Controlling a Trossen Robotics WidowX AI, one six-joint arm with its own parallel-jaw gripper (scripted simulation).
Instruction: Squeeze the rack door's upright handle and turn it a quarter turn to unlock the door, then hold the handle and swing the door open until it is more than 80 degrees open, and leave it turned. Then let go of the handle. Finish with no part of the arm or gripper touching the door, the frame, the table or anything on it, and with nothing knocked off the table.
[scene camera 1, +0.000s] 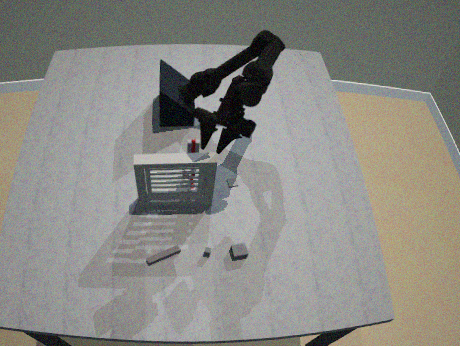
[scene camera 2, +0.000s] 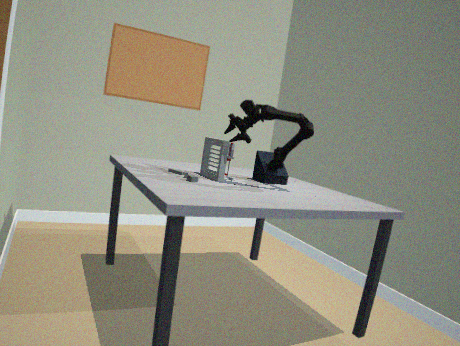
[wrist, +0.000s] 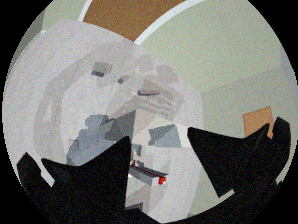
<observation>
I see my gripper (scene camera 1: 209, 151) and a grey rack (scene camera 1: 208, 160).
My gripper shows as well in the wrist view (wrist: 159, 136). The grey rack also shows in scene camera 2 (scene camera 2: 224, 144).
</observation>
